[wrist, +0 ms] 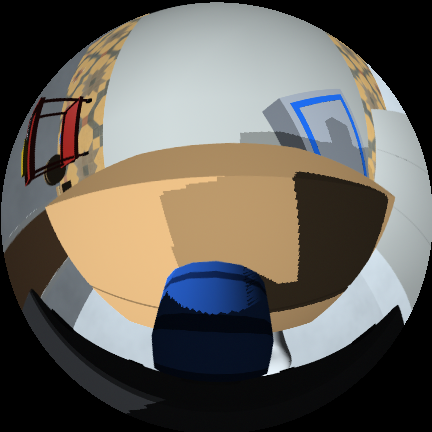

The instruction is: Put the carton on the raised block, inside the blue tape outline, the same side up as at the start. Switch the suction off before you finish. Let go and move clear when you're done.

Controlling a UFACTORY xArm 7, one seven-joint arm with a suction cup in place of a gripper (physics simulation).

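Places are measured from the arm's base along level axes (x ahead, y left, z up), in metres.
Where they show: end effector, tool point: [215,271].
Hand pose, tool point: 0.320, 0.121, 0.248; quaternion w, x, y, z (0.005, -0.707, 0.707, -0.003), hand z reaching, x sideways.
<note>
Each offset is from my tool point to the top centre of the thing, as dx, dy, dz. "pt": to the spot under its first point. Level surfaces: height alone.
The carton @(-0.017, +0.001, +0.016) [125,225] is a tan box that fills the middle of the wrist view, its top face partly in shadow. My blue suction cup [215,287] is on the carton's top face and holds it; the contact itself is partly hidden by the cup. The raised block @(+0.104, -0.245, -0.196) [280,117] is grey and stands on the table beyond the carton, to the upper right. The blue tape outline @(pt +0.189, -0.188, -0.196) [320,99] is on its top; the carton hides the near part of both. A dark shadow falls across the block top inside the outline.
The pale table top @(dz -0.317) [200,90] stretches behind the carton. A patterned floor covering [92,100] shows past its edges. A red and black framed object [70,132] stands at the far left, with a dark round thing [55,170] beside it.
</note>
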